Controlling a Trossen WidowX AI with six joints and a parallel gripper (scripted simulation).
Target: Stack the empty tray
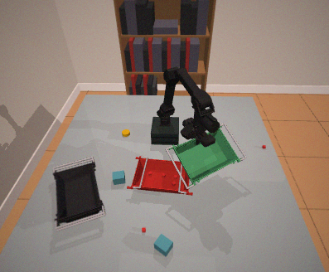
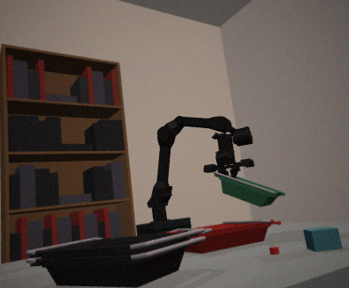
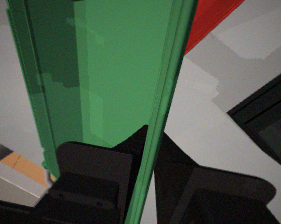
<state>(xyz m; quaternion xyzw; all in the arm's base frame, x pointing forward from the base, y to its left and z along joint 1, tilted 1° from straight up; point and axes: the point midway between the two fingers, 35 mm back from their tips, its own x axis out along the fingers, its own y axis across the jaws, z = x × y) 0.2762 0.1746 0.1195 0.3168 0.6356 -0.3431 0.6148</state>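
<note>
The green tray lies 70 mm ahead of my gripper tip, 50 mm to the left of it and 10 mm below it. Also, from my gripper tip: yellow disc 260 mm behind, 420 mm to the right, 170 mm below.
</note>
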